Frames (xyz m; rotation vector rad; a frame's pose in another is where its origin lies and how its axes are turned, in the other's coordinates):
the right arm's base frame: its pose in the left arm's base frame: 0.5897 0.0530 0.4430 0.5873 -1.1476 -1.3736
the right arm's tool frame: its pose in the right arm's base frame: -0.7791 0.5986 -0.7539 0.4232 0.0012 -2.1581
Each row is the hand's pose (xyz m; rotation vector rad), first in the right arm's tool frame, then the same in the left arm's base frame.
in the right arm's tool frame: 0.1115 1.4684 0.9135 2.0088 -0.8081 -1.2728
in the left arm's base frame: 0.0961 -0.0010 0.1391 0.3757 0.3295 0.3951
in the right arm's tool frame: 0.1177 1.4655 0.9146 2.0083 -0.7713 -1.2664
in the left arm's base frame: 0.0968 0.0036 0.1340 0.3493 0.3430 0.3881
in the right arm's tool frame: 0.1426 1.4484 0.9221 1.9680 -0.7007 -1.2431
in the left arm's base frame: 0.0999 0.0281 0.1151 0.2742 0.3592 0.4033
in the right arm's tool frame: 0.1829 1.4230 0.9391 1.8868 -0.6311 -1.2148
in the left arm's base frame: 0.0995 0.0685 0.0846 0.1741 0.3608 0.4442
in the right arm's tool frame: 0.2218 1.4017 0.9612 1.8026 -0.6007 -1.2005
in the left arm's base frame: 0.0927 0.1078 0.0553 0.1004 0.3408 0.4907
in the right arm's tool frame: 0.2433 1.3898 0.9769 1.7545 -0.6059 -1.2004
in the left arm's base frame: 0.0860 0.1315 0.0396 0.0751 0.3176 0.5205
